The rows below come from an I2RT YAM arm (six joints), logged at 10 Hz.
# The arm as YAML. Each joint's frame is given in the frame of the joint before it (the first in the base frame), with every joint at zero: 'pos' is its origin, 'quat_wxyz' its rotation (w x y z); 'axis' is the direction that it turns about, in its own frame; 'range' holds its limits. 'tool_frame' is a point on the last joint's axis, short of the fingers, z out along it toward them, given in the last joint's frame.
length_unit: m
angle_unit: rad
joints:
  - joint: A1
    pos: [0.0, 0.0, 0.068]
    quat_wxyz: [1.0, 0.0, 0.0, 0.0]
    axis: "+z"
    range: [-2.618, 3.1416]
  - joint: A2
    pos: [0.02, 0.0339, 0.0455]
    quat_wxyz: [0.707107, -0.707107, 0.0, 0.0]
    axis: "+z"
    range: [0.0, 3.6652]
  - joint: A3
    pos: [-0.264, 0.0, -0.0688]
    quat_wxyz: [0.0, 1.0, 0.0, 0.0]
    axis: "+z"
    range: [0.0, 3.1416]
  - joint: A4
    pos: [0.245, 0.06, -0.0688]
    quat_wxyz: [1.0, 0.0, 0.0, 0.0]
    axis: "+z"
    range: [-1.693, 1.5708]
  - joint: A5
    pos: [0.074, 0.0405, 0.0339]
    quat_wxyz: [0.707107, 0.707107, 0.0, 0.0]
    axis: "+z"
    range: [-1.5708, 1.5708]
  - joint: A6
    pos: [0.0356, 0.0, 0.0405]
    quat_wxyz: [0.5, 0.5, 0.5, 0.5]
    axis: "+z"
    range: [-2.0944, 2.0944]
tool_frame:
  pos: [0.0, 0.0, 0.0]
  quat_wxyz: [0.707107, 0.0, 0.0, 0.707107]
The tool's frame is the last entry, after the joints.
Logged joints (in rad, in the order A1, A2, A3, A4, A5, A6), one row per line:
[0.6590, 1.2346, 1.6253, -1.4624, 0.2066, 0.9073]
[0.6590, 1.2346, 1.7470, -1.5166, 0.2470, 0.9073]
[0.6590, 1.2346, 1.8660, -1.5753, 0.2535, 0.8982]
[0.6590, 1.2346, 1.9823, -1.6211, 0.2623, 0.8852]
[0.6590, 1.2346, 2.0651, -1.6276, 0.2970, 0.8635]
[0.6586, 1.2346, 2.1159, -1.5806, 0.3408, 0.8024]
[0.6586, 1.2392, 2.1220, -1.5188, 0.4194, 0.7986]
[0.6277, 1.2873, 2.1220, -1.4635, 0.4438, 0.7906]
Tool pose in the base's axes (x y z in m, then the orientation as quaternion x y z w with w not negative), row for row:
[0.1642, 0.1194, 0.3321, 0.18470, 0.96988, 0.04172, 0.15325]
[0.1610, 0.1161, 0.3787, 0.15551, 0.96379, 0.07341, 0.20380]
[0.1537, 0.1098, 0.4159, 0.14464, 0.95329, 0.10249, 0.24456]
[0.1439, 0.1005, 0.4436, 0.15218, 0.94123, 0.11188, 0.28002]
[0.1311, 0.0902, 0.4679, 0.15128, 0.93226, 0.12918, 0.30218]
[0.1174, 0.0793, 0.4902, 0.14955, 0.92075, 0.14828, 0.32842]
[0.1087, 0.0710, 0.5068, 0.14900, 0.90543, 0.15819, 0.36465]
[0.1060, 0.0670, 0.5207, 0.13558, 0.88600, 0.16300, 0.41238]
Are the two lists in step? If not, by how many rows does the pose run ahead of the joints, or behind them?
The pose runs 2 rows behind the joints: the pose in row i belongs to the joints in row i - 2.
